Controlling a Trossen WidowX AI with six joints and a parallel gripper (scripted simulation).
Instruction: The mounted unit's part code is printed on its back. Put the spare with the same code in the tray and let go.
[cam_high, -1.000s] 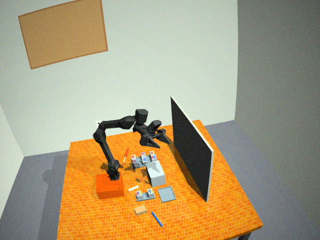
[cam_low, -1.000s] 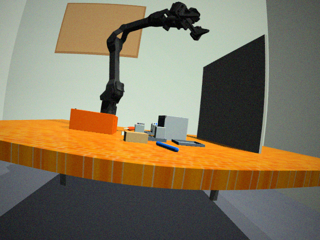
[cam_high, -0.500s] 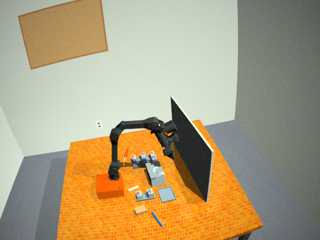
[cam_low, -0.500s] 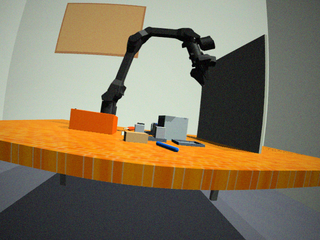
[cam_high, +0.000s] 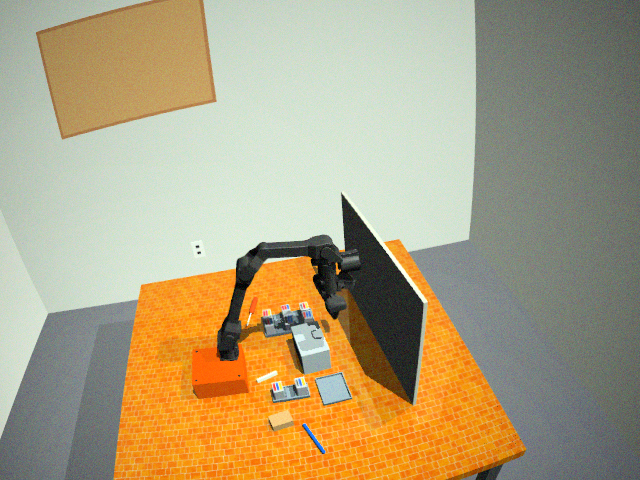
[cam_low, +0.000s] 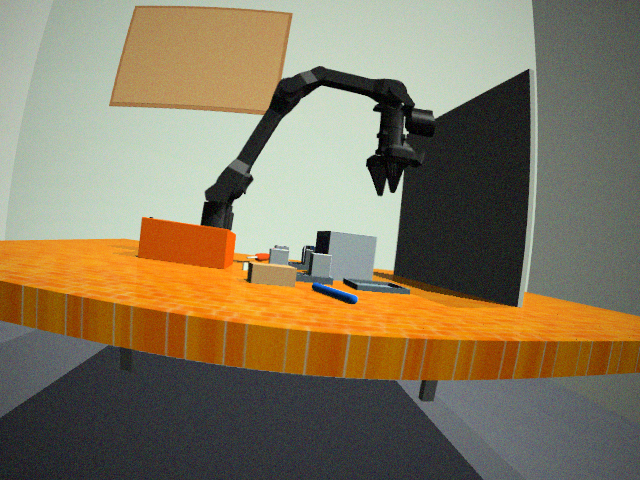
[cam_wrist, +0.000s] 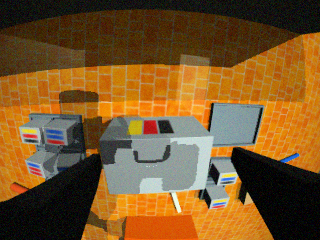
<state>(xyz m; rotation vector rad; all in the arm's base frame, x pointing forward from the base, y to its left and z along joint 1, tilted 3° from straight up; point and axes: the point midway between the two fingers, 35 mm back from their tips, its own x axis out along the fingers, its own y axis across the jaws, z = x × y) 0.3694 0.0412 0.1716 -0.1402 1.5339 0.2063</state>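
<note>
Right now my gripper tip is 22 cm to the right of the grey spare, 16 cm above it and 10 cm past it. Also, from my gripper tip: mounted unit: 15 cm below, 8 cm behind, 1 cm to the right; then dark grey tray: 20 cm below, 19 cm to the right, 2 cm behind; then tall white panel: 17 cm ahead, 4 cm to the left, 3 cm above.
</note>
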